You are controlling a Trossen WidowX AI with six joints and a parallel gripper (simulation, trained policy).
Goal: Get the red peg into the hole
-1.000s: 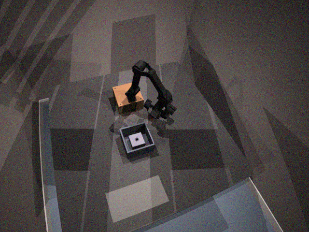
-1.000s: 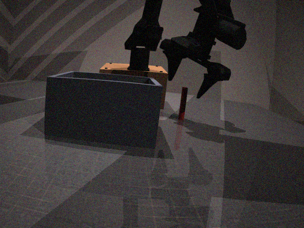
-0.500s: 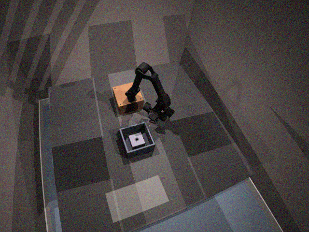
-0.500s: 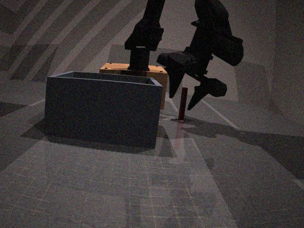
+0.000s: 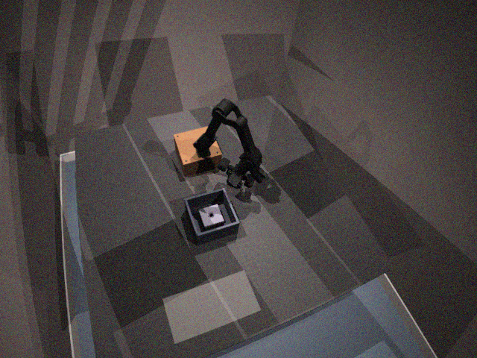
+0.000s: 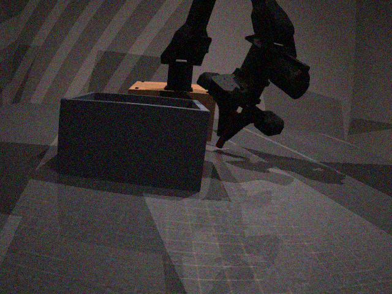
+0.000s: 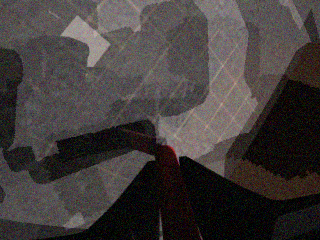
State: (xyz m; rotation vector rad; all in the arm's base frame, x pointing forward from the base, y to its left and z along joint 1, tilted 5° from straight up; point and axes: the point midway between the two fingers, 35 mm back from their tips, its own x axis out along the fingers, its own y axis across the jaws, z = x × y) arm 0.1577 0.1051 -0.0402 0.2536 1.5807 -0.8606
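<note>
Right now the plate is 19 cm ahead of my gripper tip, 15 cm to the right of it and 2 cm above it. The rest, counted from my gripper tip: red peg 2 cm above, 1 cm to the left; dark box 19 cm ahead, 15 cm to the right.
</note>
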